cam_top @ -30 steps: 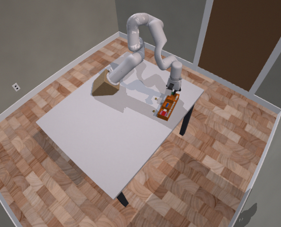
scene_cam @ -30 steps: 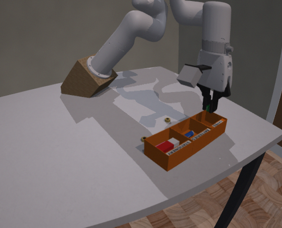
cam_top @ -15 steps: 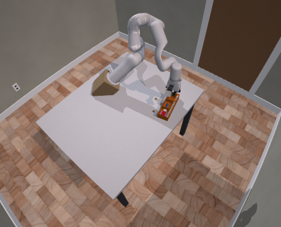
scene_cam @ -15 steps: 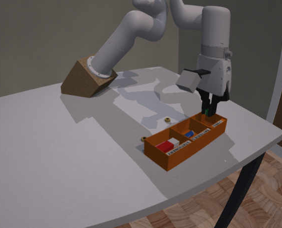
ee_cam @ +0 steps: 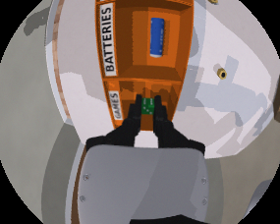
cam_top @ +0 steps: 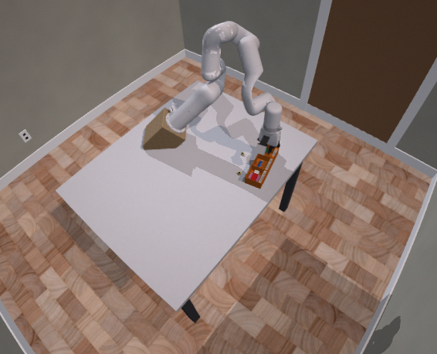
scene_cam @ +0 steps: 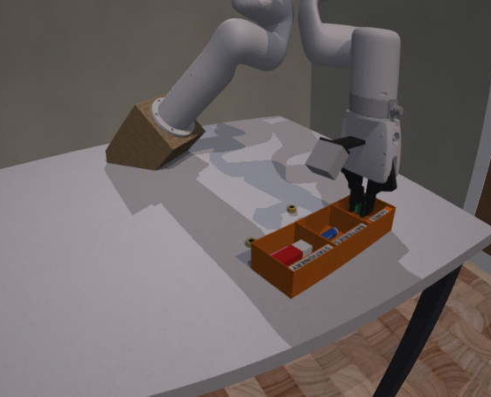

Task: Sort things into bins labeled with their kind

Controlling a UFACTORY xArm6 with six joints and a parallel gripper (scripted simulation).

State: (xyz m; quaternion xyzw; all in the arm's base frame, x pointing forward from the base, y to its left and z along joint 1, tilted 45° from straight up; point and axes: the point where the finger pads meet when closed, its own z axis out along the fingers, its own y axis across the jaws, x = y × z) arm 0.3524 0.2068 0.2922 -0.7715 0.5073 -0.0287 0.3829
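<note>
The orange three-part bin lies 50 mm ahead of my hand, 70 mm to the right of it and 30 mm below it. Also, from my hand: red-and-white eraser 90 mm ahead, 140 mm to the right, 30 mm below; then green die 10 mm below; then blue battery 40 mm ahead, 70 mm to the right, 40 mm below.
</note>
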